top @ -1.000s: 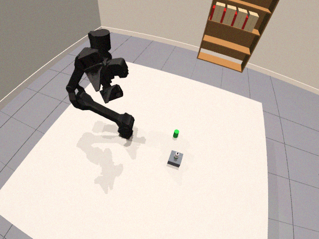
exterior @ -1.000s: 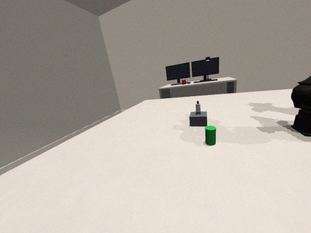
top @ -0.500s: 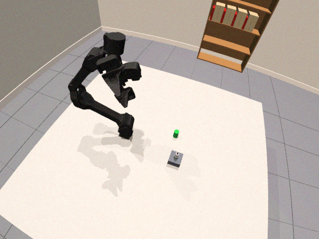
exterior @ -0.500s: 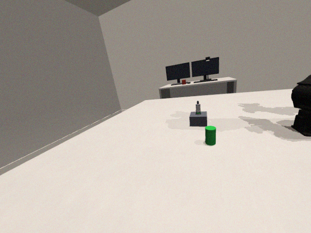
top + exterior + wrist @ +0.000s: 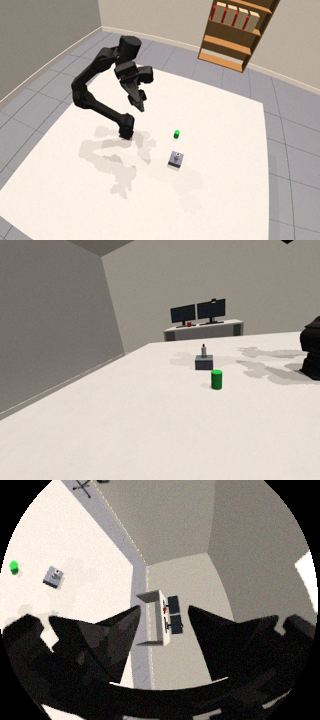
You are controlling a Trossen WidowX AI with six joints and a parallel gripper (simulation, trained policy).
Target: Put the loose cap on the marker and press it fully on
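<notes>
Right now the green cap is 400 mm below my gripper tip, 220 mm to the left of it and 120 mm ahead of it. Also, from my gripper tip: grey holder block (410 mm below, 160 mm ahead, 70 mm to the left).
</notes>
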